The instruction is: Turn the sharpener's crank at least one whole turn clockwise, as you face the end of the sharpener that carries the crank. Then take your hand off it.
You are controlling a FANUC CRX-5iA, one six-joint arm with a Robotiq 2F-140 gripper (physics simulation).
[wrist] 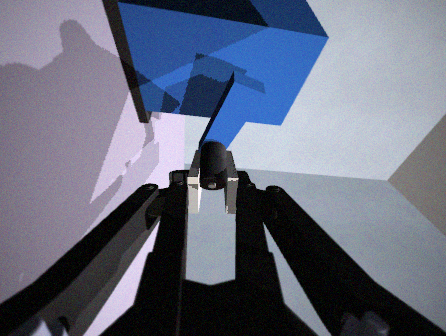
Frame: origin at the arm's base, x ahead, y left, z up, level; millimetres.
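Where they show: gripper, between the fingertips: [213,163].
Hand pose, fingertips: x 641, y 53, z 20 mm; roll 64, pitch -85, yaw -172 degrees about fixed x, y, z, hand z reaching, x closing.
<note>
After its pixels a point has its place.
The blue sharpener [295,65] {x 536, y 32, z 64 mm} fills the upper middle of the wrist view, with the end that carries the crank facing the camera. The blue crank arm [227,117] slants down and slightly left from that end to a black cylindrical knob [213,162] {x 605, y 8, z 16 mm}. My gripper [213,163] {x 641, y 53, z 20 mm} is shut on the knob, with one light fingertip pad on each side of it. The crank's far end merges with the blue face, and shadows cover part of that face.
A dark strip [131,75] {x 558, y 40, z -47 mm} runs along the sharpener's left edge. A pinkish surface [40,150] {x 563, y -48, z -52 mm} with shadows lies on the left. Pale grey-blue surfaces are at the right and below, and a brownish area [425,175] shows at the right edge.
</note>
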